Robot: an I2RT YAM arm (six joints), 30 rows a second.
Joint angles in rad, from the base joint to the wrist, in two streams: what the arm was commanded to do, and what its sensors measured. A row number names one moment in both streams.
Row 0, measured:
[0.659, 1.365, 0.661, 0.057, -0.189, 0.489]
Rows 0 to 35, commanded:
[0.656, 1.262, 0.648, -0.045, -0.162, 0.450]
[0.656, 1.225, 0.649, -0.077, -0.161, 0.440]
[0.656, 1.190, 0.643, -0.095, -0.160, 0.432]
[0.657, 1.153, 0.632, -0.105, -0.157, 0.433]
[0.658, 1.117, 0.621, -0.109, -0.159, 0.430]
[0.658, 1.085, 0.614, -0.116, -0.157, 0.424]
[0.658, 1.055, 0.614, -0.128, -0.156, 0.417]
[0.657, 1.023, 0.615, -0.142, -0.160, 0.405]
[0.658, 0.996, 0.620, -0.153, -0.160, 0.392]
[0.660, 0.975, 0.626, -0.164, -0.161, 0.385]
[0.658, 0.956, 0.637, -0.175, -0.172, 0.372]
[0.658, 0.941, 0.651, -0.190, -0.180, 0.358]
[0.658, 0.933, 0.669, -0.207, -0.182, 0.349]
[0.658, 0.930, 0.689, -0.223, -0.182, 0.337]
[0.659, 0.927, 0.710, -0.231, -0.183, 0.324]
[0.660, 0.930, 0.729, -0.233, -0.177, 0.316]
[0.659, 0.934, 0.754, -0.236, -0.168, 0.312]
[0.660, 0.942, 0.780, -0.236, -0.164, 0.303]
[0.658, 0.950, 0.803, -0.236, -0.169, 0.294]
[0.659, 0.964, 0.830, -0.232, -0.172, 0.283]
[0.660, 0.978, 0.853, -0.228, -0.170, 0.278]
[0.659, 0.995, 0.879, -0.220, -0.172, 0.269]
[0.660, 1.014, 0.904, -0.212, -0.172, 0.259]
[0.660, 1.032, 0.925, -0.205, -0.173, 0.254]
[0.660, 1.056, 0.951, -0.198, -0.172, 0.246]
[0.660, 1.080, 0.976, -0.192, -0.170, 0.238]
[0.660, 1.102, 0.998, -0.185, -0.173, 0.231]
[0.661, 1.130, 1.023, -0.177, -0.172, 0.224]
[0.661, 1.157, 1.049, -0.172, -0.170, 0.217]
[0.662, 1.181, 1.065, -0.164, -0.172, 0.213]
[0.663, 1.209, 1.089, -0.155, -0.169, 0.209]
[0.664, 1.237, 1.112, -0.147, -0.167, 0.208]
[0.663, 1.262, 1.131, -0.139, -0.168, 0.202]
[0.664, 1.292, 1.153, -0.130, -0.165, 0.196]
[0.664, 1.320, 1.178, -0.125, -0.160, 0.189]
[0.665, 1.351, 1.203, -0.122, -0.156, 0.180]
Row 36, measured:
[0.661, 1.299, 1.138, -0.194, -0.170, 0.221]
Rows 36 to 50, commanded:
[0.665, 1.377, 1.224, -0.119, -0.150, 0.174]
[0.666, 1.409, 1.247, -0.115, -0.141, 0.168]
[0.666, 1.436, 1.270, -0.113, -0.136, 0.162]
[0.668, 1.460, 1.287, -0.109, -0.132, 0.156]
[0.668, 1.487, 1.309, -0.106, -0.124, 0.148]
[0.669, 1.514, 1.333, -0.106, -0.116, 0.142]
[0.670, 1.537, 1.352, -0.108, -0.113, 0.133]
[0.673, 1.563, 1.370, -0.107, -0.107, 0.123]
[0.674, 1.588, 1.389, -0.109, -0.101, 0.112]
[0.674, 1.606, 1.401, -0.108, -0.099, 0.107]
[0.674, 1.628, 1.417, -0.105, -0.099, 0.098]
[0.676, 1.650, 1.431, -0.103, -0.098, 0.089]
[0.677, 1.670, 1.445, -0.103, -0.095, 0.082]
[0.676, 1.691, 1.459, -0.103, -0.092, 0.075]
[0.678, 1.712, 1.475, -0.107, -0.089, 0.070]
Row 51, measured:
[0.670, 1.666, 1.425, -0.152, -0.108, 0.113]
